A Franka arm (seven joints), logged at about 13 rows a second.
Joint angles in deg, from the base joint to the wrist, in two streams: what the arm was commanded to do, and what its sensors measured. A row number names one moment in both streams.
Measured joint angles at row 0:
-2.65, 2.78, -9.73, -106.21, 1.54, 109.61, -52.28
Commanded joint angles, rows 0 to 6:
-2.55, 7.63, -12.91, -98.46, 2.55, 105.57, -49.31
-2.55, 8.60, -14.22, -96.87, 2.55, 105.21, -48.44
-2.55, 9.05, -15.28, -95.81, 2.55, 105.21, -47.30
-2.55, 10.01, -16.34, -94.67, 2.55, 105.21, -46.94
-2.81, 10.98, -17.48, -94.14, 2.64, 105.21, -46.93
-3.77, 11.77, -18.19, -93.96, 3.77, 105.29, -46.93
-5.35, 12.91, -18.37, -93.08, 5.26, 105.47, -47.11
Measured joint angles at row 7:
-3.28, 9.98, -17.60, -96.62, 2.67, 107.04, -47.57
